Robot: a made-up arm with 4 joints.
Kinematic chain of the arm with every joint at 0, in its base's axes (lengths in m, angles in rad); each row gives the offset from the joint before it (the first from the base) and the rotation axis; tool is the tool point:
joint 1: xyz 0 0 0.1 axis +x
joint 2: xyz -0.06 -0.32 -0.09 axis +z
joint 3: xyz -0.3 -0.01 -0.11 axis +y
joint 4: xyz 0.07 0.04 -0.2 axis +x
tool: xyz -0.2 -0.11 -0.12
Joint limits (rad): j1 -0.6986..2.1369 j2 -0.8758..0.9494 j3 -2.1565..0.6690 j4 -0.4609..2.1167
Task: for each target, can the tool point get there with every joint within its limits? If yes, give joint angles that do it. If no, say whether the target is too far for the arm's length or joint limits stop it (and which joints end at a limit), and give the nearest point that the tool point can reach.
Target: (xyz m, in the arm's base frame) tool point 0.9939 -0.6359 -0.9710
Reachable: no: too far | nearest point -0.0424 -0.3423 -0.4764 | short by 1.185 m
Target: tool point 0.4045 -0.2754 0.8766
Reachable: no: joint limits stop it (at a limit: joint 1, joint 2, joint 3) | nearest point 0.0210 -0.3363 0.2413 | short by 0.745 m
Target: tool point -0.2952 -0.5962 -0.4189
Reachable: yes | joints -0.0934 0.6587 -0.2920 0.3375
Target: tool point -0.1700 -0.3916 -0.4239
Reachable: yes | joints -0.0412 0.5070 -0.8319 0.6185
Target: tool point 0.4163 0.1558 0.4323
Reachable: no: joint limits stop it (at a limit: joint 1, joint 2, joint 4) | nearest point 0.0441 0.3531 0.1483 | short by 0.508 m
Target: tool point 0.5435 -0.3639 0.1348
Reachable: no: joint limits stop it (at a limit: joint 1, joint 2) | nearest point 0.0781 -0.3254 0.1073 | short by 0.468 m
